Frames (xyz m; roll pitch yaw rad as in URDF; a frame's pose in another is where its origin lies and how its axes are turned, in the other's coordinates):
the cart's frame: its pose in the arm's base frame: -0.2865 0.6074 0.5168 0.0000 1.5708 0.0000
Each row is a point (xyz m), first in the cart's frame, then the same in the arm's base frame.
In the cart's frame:
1: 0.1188 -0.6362 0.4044
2: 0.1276 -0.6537 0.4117
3: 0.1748 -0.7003 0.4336
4: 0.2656 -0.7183 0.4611
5: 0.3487 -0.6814 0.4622
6: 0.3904 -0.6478 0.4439
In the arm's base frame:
1: 0.1179 -0.0288 0.3980
2: 0.1252 -0.0463 0.3892
3: 0.1471 -0.0929 0.3420
4: 0.1746 -0.1109 0.2512
5: 0.1757 -0.0740 0.1681
6: 0.1574 -0.0404 0.1264

